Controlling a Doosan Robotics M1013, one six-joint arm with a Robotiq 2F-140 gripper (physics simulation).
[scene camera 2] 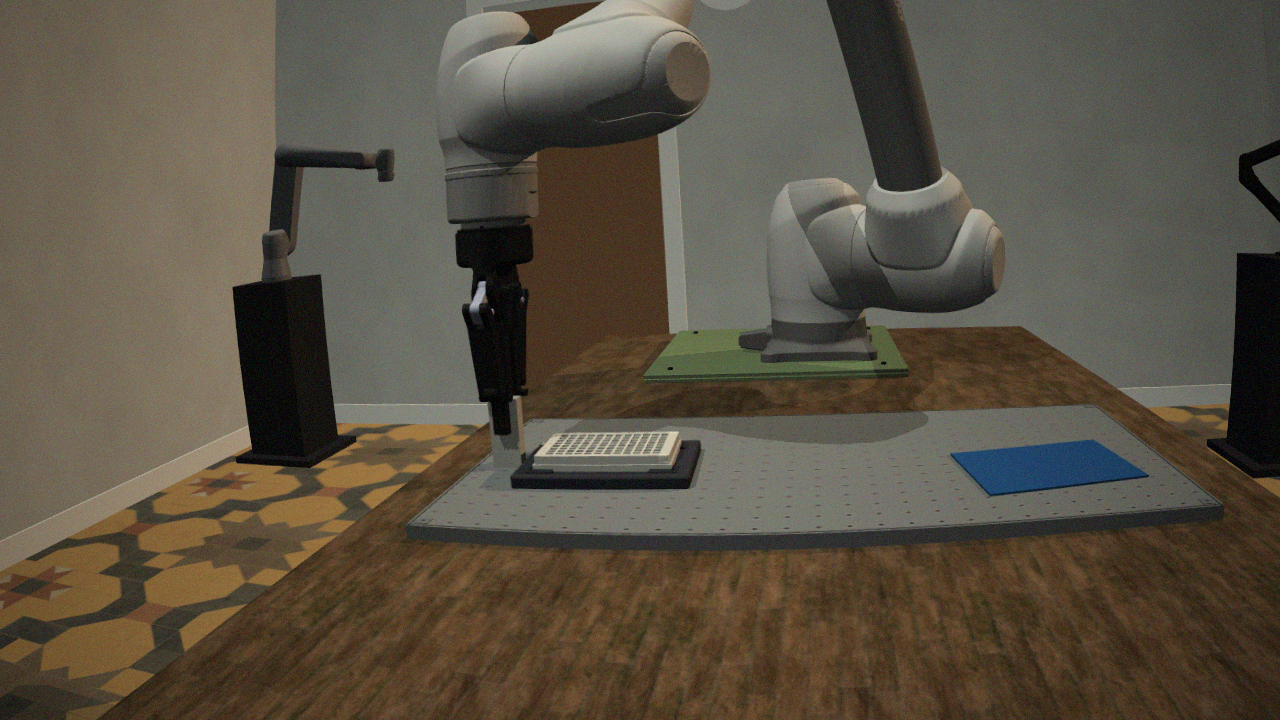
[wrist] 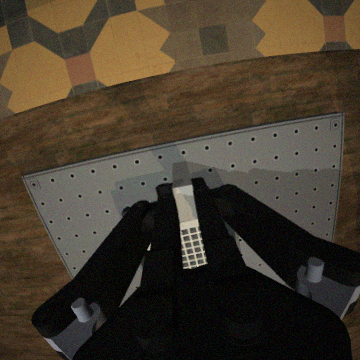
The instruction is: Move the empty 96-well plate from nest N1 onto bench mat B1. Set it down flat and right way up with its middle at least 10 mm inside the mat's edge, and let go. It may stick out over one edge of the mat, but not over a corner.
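Seen in the pictures: gripper, fingertip midpoint: [scene camera 2: 510, 465] [wrist: 181, 174]; arm's base, origin of the base link: [scene camera 2: 819, 350].
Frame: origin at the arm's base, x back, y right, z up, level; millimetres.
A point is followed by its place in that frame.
The white 96-well plate [scene camera 2: 608, 450] @(z 23, x -641, y 192 mm) sits flat and upright in the dark nest N1 [scene camera 2: 605, 481] @(z 6, x -682, y 186 mm) at the left in the scene view. Part of its well grid [wrist: 193, 247] @(z 24, x -613, y 223 mm) shows through the narrow gap between the finger parts in the wrist view. My gripper [scene camera 2: 507, 447] @(z -2, x -612, y 301 mm) [wrist: 181, 174] @(z -2, x -612, y 301 mm) is shut with nothing between its fingers. It points down, with its pale fingertips beside the nest's left end in the scene view, apart from the plate; whether they touch the nest is unclear. The blue bench mat B1 [scene camera 2: 1047, 467] @(z 0, x -655, y -225 mm) lies at the right of the board, with no plate on it.
Nest and mat rest on a grey perforated board [scene camera 2: 805, 514] @(z -2, x -745, y 8 mm) [wrist: 295, 145] @(z -2, x -482, y 312 mm) on the brown wooden table [scene camera 2: 680, 617] @(z -15, x -906, y 84 mm) [wrist: 210, 95] @(z -15, x -568, y 377 mm). The arm's base stands on a green plate [scene camera 2: 707, 358] @(z -1, x -45, y 177 mm) behind. Black pedestals [scene camera 2: 286, 367] [scene camera 2: 1257, 358] stand beyond the table at both sides.
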